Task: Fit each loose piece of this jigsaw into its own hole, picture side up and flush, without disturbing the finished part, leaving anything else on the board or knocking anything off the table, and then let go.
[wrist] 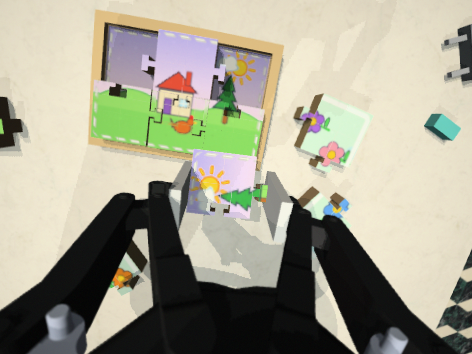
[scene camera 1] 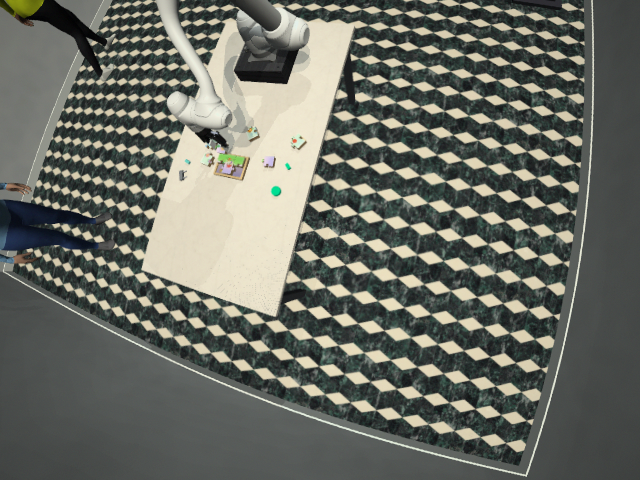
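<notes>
The jigsaw board (scene camera 1: pixel 229 177) (wrist: pixel 98 50) has a wooden rim. A green lower row and the house piece (scene camera 1: pixel 227 166) (wrist: pixel 187 60) sit in it. In the wrist view the upper left and upper right holes are open and show a dimmer printed picture. My gripper (scene camera 1: pixel 214 143) (wrist: pixel 228 181) is shut on the sun-and-tree piece (scene camera 1: pixel 221 150) (wrist: pixel 232 172), picture side up, its tree lying sideways. In the wrist view this piece overlaps the board's near rim; its height is hard to tell. A loose lavender piece (scene camera 1: pixel 268 161) lies beside the board.
Mint flower pieces (scene camera 1: pixel 207 159) (wrist: pixel 345 132) lie beside the board, one with a blue flower (wrist: pixel 334 207), one with an orange flower (scene camera 1: pixel 252 133) (wrist: pixel 121 276). Another mint piece (scene camera 1: pixel 297 141), a teal block (scene camera 1: pixel 187 161) (wrist: pixel 442 126), a black bracket (scene camera 1: pixel 182 175) (wrist: pixel 466 52) and a green disc (scene camera 1: pixel 276 191) are around.
</notes>
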